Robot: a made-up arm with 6 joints. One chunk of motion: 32 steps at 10 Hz.
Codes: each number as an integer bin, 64 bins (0 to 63) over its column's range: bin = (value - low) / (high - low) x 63, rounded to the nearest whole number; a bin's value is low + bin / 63 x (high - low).
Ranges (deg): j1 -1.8..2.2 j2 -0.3..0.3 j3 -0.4..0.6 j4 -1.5..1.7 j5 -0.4..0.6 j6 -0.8..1
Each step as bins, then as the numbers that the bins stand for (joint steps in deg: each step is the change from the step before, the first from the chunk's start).
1 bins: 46 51 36 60 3 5
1 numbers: 1.121 0.186 0.171 1.548 -0.352 -0.657
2 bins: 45 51 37 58 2 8
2 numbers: 1.057 0.186 0.187 1.446 -0.368 -0.571
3 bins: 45 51 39 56 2 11
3 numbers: 1.057 0.186 0.219 1.344 -0.368 -0.486
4 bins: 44 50 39 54 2 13
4 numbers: 0.994 0.176 0.219 1.243 -0.368 -0.429
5 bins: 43 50 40 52 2 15
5 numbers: 0.930 0.176 0.235 1.141 -0.368 -0.371
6 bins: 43 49 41 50 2 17
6 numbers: 0.930 0.167 0.251 1.040 -0.368 -0.314
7 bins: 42 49 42 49 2 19
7 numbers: 0.867 0.167 0.267 0.989 -0.368 -0.257
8 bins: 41 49 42 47 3 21
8 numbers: 0.803 0.167 0.267 0.887 -0.352 -0.200
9 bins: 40 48 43 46 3 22
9 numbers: 0.740 0.157 0.283 0.837 -0.352 -0.171
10 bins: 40 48 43 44 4 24
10 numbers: 0.740 0.157 0.283 0.735 -0.337 -0.114
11 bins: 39 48 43 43 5 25
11 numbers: 0.676 0.157 0.283 0.684 -0.321 -0.086
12 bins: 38 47 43 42 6 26
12 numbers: 0.613 0.148 0.283 0.633 -0.305 -0.057
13 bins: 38 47 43 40 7 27
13 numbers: 0.613 0.148 0.283 0.532 -0.289 -0.029
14 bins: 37 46 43 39 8 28
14 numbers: 0.549 0.138 0.283 0.481 -0.273 0.000
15 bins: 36 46 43 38 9 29
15 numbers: 0.486 0.138 0.283 0.430 -0.257 0.029
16 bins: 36 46 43 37 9 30
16 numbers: 0.486 0.138 0.283 0.379 -0.257 0.057
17 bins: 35 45 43 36 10 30
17 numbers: 0.422 0.129 0.283 0.329 -0.241 0.057
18 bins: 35 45 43 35 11 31
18 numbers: 0.422 0.129 0.283 0.278 -0.225 0.086
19 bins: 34 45 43 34 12 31
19 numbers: 0.359 0.129 0.283 0.227 -0.210 0.086
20 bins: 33 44 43 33 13 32
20 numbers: 0.295 0.119 0.283 0.176 -0.194 0.114
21 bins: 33 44 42 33 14 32
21 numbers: 0.295 0.119 0.267 0.176 -0.178 0.114
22 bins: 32 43 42 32 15 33
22 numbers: 0.232 0.110 0.267 0.125 -0.162 0.143
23 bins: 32 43 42 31 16 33
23 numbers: 0.232 0.110 0.267 0.075 -0.146 0.143
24 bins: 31 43 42 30 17 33
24 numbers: 0.168 0.110 0.267 0.024 -0.130 0.143
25 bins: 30 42 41 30 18 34
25 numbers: 0.105 0.100 0.251 0.024 -0.114 0.171
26 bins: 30 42 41 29 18 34
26 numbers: 0.105 0.100 0.251 -0.027 -0.114 0.171
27 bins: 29 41 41 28 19 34
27 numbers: 0.041 0.090 0.251 -0.078 -0.098 0.171
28 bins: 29 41 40 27 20 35
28 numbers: 0.041 0.090 0.235 -0.129 -0.083 0.200
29 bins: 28 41 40 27 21 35
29 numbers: -0.022 0.090 0.235 -0.129 -0.067 0.200
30 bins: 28 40 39 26 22 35
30 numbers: -0.022 0.081 0.219 -0.179 -0.051 0.200
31 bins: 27 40 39 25 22 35
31 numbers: -0.086 0.081 0.219 -0.230 -0.051 0.200
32 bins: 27 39 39 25 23 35
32 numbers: -0.086 0.071 0.219 -0.230 -0.035 0.200
